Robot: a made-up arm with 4 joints.
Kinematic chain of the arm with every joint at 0, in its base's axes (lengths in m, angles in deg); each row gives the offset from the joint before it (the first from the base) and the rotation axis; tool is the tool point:
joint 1: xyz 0 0 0.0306 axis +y
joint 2: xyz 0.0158 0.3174 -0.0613 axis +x
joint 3: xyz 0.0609 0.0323 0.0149 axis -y
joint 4: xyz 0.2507 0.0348 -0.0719 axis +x
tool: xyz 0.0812 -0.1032 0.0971
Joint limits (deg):
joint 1: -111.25..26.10
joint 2: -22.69..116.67
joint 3: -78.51..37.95
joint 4: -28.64..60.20
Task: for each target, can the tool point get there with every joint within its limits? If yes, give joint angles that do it. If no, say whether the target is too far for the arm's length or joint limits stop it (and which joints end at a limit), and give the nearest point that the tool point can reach.
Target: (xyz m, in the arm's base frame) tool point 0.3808 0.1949 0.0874
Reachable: yes | joints -4.89 34.50 21.43 10.90
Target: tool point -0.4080 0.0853 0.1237
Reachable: no: joint limits stop it (at a limit: joint 1, joint 3, joint 4) | nearest point -0.2698 0.1841 0.2473 | short by 0.210 m
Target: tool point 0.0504 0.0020 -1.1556
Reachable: no: too far | nearest point 0.0490 0.2229 -0.3891 | short by 0.798 m
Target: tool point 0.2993 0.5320 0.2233
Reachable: yes | joints -74.88 65.97 -44.32 43.15
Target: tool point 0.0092 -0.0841 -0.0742
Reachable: no: joint limits stop it (at a limit: joint 1, joint 3, joint 4) | nearest point 0.2338 0.0486 -0.1736 | short by 0.279 m
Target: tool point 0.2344 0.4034 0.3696
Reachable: yes | joints -84.89 41.70 -37.64 -3.35
